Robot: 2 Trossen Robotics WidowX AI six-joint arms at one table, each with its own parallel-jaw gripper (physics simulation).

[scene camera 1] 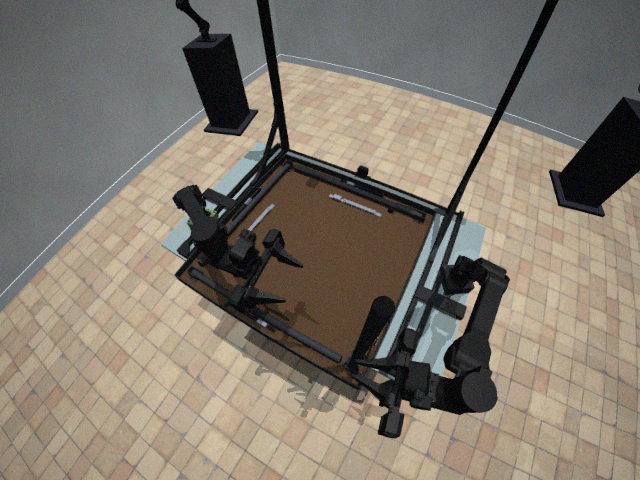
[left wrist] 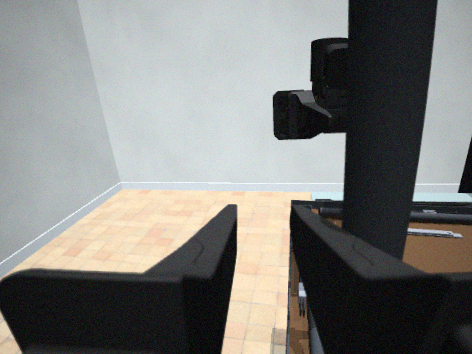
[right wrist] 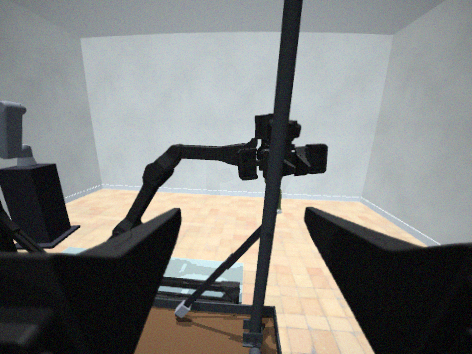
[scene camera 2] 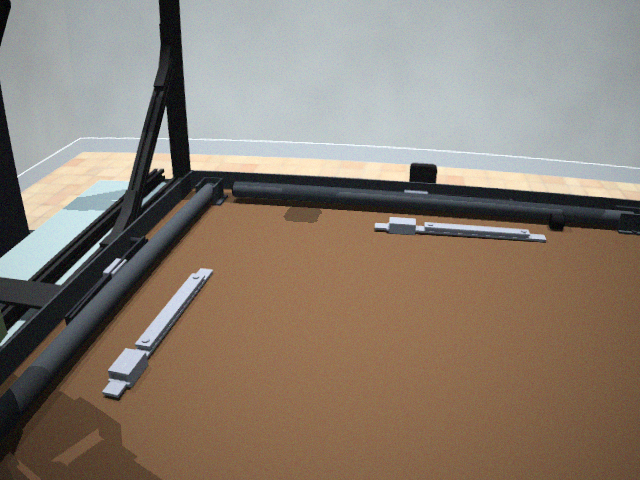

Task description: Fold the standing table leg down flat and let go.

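Observation:
The standing table leg (scene camera 1: 374,322) (left wrist: 387,110) (right wrist: 274,200) rises upright at the near right corner of the upturned brown tabletop (scene camera 1: 351,253) (scene camera 2: 387,335) (right wrist: 190,337). Its slanted brace (right wrist: 225,265) shows in the right wrist view. My left gripper (scene camera 1: 355,370) (left wrist: 263,214) is partly open and empty, close to the leg; in the left wrist view the leg stands to the right, outside the finger gap and partly behind the right finger. My right gripper (scene camera 1: 292,283) (right wrist: 244,213) is wide open and empty above the tabletop's left part, well away from the leg.
Folded legs (scene camera 1: 289,330) (scene camera 2: 330,196) lie along other tabletop edges. Silver bars (scene camera 1: 356,204) (scene camera 2: 465,230) are fixed on the tabletop. Tall black posts (scene camera 1: 271,77) rise at the back corners. Dark pedestals (scene camera 1: 219,82) stand beyond on the tiled floor.

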